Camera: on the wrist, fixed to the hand. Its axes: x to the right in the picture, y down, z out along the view.
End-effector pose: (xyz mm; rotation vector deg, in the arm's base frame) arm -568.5 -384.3 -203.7 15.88 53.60 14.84
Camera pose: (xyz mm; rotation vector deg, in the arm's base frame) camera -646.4 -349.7 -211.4 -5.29 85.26 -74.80
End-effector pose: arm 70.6 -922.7 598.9 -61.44 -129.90 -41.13
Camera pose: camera 131.9 -963.7 642.3 60.06 -126.79 -40.42
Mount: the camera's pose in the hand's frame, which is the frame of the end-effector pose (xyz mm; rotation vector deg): -26.8 37.3 -72.2 27.96 30.25 -83.52
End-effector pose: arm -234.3 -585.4 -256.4 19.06 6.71 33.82
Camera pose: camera -290.7 -551.7 -311.2 26.15 53.21 -47.95
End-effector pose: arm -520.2 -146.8 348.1 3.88 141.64 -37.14
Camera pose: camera -528.6 -77.9 398.2 75.20 -107.96 88.96
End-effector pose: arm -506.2 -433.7 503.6 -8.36 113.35 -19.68
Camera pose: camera -558.4 -378.8 543.5 -73.59 106.53 -109.44
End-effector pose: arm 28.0 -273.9 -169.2 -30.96 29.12 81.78
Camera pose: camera -11.8 -337.5 -210.4 -37.35 35.89 -14.14
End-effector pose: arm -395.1 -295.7 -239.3 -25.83 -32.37 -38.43
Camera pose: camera -362.4 -297.7 -318.4 40.86 -26.21 -108.70
